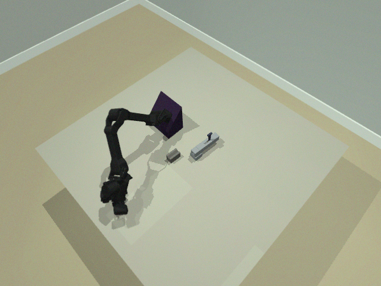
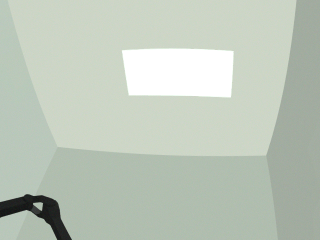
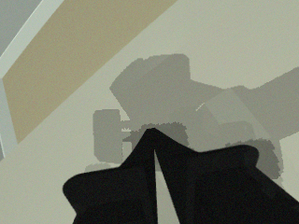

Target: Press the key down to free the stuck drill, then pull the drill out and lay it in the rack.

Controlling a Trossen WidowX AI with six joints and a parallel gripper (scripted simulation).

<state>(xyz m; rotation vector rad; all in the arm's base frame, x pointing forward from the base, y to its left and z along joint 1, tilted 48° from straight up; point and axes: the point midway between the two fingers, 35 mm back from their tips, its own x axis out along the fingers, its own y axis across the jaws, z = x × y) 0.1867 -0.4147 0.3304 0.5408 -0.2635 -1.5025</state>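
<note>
The dark blue key is 80 mm ahead of my gripper tip, 620 mm to the left of it and 80 mm above it. Round my gripper tip: drill (70 mm ahead, 560 mm to the left, 40 mm above); dark grey block (20 mm behind, 420 mm to the left, 10 mm above); grey housing block (70 mm ahead, 580 mm to the left, 30 mm above).
</note>
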